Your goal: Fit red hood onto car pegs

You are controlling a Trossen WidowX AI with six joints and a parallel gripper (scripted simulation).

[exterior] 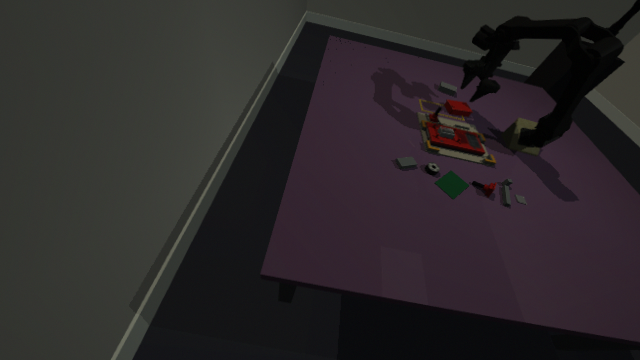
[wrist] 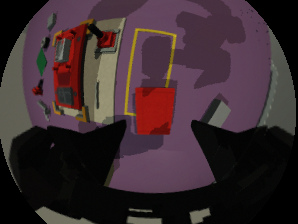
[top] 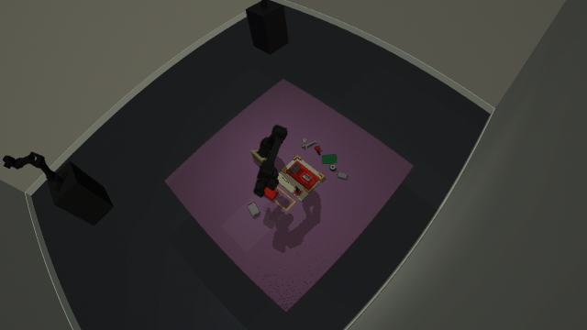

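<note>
Now: the red hood 60 mm below my gripper tip. The rest, counted from my gripper tip: green square plate: 450 mm to the left, 110 mm ahead, 70 mm below; then grey engine block: 240 mm to the left, 110 mm ahead, 50 mm below.
</note>
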